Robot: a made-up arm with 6 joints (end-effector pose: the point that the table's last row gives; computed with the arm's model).
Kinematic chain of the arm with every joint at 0, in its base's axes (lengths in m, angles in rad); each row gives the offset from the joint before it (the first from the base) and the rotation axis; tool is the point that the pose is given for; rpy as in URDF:
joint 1: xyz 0 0 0.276 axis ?
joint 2: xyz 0 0 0 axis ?
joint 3: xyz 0.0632 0 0.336 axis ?
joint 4: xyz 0.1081 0 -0.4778 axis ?
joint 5: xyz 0 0 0 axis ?
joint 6: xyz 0.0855 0 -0.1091 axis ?
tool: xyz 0 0 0 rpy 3.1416 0 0
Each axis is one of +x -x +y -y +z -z.
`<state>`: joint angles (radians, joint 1 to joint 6).
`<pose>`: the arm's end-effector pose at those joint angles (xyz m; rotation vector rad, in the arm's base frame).
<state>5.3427 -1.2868 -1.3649 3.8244 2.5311 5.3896</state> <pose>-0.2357 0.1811 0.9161 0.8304 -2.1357 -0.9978</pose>
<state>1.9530 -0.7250 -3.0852 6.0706 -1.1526 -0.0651</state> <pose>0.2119 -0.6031 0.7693 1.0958 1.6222 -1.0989</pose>
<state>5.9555 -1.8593 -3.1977 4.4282 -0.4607 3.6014</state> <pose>-0.7390 0.3780 -0.0093 0.7514 -1.9418 -1.5728</pose>
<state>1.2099 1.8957 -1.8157 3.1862 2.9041 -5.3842</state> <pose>0.1751 0.4502 -0.2991 -0.0548 0.3772 2.0436</pose>
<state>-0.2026 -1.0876 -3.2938 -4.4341 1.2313 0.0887</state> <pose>-0.8402 0.2456 0.5598 -0.2944 -2.0554 -1.6970</pose>
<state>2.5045 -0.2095 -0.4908 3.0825 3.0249 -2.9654</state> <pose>-0.3198 0.2295 0.4602 0.2543 0.5299 -0.3927</pose>
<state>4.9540 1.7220 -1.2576 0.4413 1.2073 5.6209</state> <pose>0.0522 -0.0842 -0.3898 -1.2526 0.9241 0.7428</pose>
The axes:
joint 1: +z
joint 2: +y
joint 3: +y
joint 4: -z
joint 5: +y
joint 6: -z

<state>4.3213 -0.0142 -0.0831 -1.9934 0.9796 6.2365</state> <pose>-0.1287 -0.2095 0.0184 2.6798 0.0407 -1.4988</pose>
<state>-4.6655 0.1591 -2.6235 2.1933 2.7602 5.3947</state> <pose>-0.1083 0.2279 1.0276 1.4916 -1.6955 0.5654</pose>
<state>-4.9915 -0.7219 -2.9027 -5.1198 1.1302 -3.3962</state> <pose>-0.2004 -0.4918 1.0640 -1.1355 -0.2101 1.7484</pose>
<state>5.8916 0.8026 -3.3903 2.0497 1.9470 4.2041</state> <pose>0.4273 -0.0488 0.9930 0.2483 -2.2158 -2.0349</pose>
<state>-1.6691 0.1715 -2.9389 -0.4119 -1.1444 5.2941</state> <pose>0.0471 -0.0718 1.0952 -0.6167 0.5254 0.1505</pose>
